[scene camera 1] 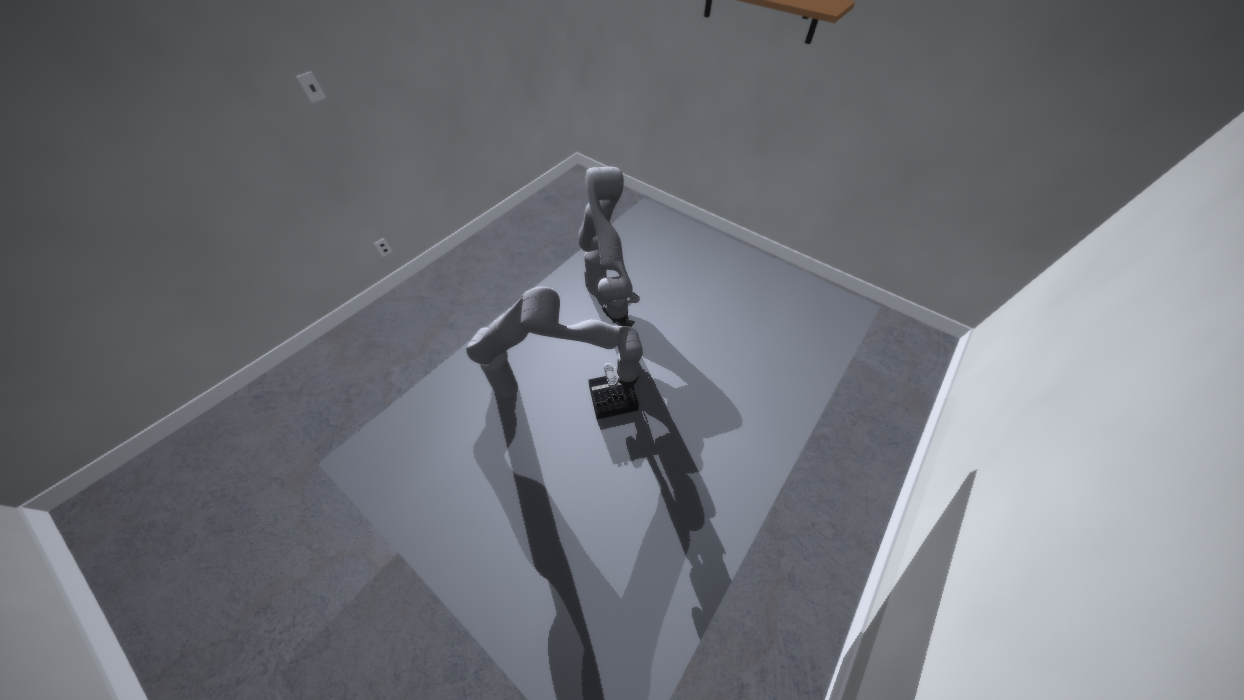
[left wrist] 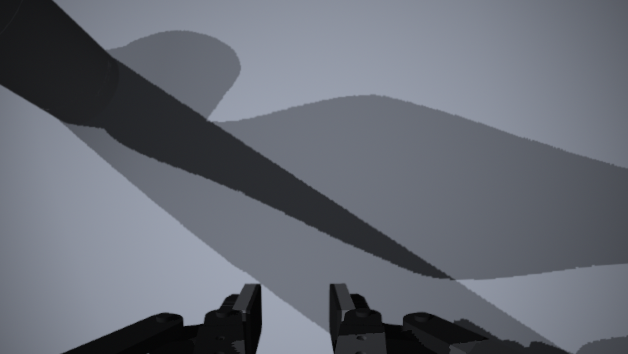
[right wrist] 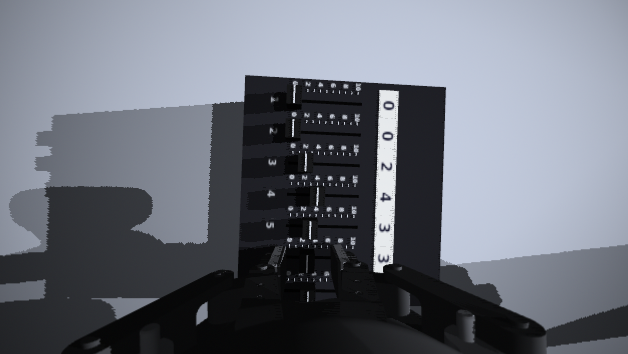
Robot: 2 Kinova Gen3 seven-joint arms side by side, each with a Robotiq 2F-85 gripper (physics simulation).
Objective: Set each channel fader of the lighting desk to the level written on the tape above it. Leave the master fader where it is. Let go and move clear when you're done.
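Seen in the pictures: left gripper, between the fingertips: (scene camera 1: 619,323) (left wrist: 295,305); right gripper, between the fingertips: (scene camera 1: 626,393) (right wrist: 308,259); left arm's base, origin of its link: (scene camera 1: 597,287) (left wrist: 84,86); right arm's base, origin of its link: (scene camera 1: 505,387).
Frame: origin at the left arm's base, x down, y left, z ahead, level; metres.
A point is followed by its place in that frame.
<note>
The black lighting desk (scene camera 1: 614,409) {z 0.503, x -0.054, y -0.422 m} (right wrist: 420,175) {z 0.395, x -0.055, y -0.353 m} lies on the mat. In the right wrist view, fader 1 (right wrist: 294,95) {z 0.445, x -0.068, y -0.445 m} and fader 2 (right wrist: 293,128) {z 0.457, x -0.068, y -0.427 m} stand at 0, fader 3 (right wrist: 305,162) {z 0.462, x -0.068, y -0.405 m} at 2, fader 4 (right wrist: 317,196) {z 0.467, x -0.068, y -0.382 m} at 4 and fader 5 (right wrist: 310,230) {z 0.483, x -0.068, y -0.365 m} near 3. The white tape (right wrist: 388,151) {z 0.407, x -0.055, y -0.380 m} reads 0, 0, 2, 4, 3, 3; the rest is hidden. My right gripper (right wrist: 308,259) {z 0.495, x -0.062, y -0.348 m} is open, its fingers apart on either side of the sixth fader (right wrist: 306,262) {z 0.496, x -0.068, y -0.349 m}, which stands near 3. Another fader (right wrist: 307,296) {z 0.507, x -0.068, y -0.330 m} shows below it. My left gripper (left wrist: 295,305) {z 0.299, x -0.148, y -0.176 m} is open and empty above the mat.
The pale mat (scene camera 1: 782,348) {z 0.808, x 0.000, y 0.272 m} lies under both arms and the desk. The left arm's wrist (scene camera 1: 614,291) {z 0.381, x -0.479, y -0.284 m} is close above the right arm's wrist (scene camera 1: 628,343) {z 0.515, x -0.425, y -0.369 m} in the scene view. A dark arm link (left wrist: 50,60) {z 0.041, x -0.090, y -0.020 m} crosses the upper left of the left wrist view.
</note>
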